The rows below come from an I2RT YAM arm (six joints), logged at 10 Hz.
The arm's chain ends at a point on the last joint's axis. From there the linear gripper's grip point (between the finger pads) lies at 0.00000 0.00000 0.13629 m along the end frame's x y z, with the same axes.
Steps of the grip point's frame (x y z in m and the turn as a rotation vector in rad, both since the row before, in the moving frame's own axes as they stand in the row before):
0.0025, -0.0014, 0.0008, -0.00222, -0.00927, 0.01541
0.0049, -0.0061, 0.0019, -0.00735, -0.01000, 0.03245
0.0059, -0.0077, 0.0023, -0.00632, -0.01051, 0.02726
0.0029, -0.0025, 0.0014, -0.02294, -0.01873, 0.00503
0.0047, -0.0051, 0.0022, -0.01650, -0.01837, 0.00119
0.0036, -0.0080, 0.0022, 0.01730, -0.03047, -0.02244
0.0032, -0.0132, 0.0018, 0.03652, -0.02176, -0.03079
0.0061, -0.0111, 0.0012, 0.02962, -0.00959, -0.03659
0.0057, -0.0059, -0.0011, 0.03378, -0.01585, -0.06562
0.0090, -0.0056, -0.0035, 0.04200, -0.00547, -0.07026
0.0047, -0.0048, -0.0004, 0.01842, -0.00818, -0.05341
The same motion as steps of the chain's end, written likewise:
0.0038, -0.0017, 0.0008, -0.00222, -0.00927, 0.01541
0.0063, -0.0071, 0.0019, -0.00735, -0.01000, 0.03245
0.0073, -0.0085, 0.0023, -0.00632, -0.01051, 0.02726
0.0055, -0.0056, 0.0015, -0.02294, -0.01873, 0.00503
0.0072, -0.0073, 0.0022, -0.01650, -0.01837, 0.00119
0.0078, -0.0057, 0.0023, 0.01730, -0.03047, -0.02244
0.0062, -0.0083, 0.0019, 0.03652, -0.02176, -0.03079
0.0075, -0.0071, 0.0013, 0.02962, -0.00959, -0.03659
0.0080, -0.0014, -0.0010, 0.03378, -0.01585, -0.06562
0.0099, 0.0001, -0.0034, 0.04200, -0.00547, -0.07026
0.0059, -0.0023, -0.0004, 0.01842, -0.00818, -0.05341

